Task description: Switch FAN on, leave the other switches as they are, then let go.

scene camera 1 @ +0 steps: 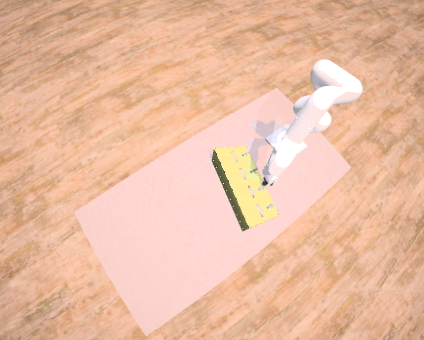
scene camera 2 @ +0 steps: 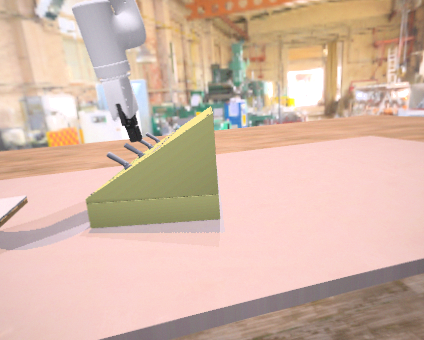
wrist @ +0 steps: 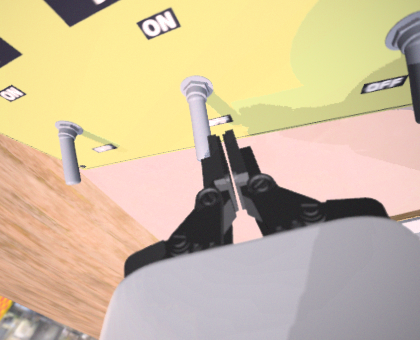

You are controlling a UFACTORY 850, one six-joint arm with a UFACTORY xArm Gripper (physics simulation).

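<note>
A yellow wedge-shaped switch panel (scene camera 1: 234, 175) (scene camera 2: 175, 185) (wrist: 250, 50) carries several grey lever switches on its sloping face. The FAN switch (scene camera 1: 261, 188) (wrist: 199, 120) is the middle lever in the wrist view; it leans to its OFF label, away from its ON label (wrist: 158, 23). My gripper (scene camera 1: 265, 183) (scene camera 2: 135, 139) (wrist: 225, 150) is shut and empty. Its black fingertips are right beside the free end of the FAN lever, on its OFF side. The left fingertip overlaps the lever's end in the wrist view; whether they touch I cannot tell.
The LAMP switch (scene camera 1: 270, 206) (wrist: 70, 155) stands at one side of FAN, and another switch (scene camera 1: 253, 171) (wrist: 414, 75) at the other. The panel rests on a pink mat (scene camera 1: 150, 225) (scene camera 2: 310, 200). A pale plate (scene camera 2: 10, 207) lies by the arm's base.
</note>
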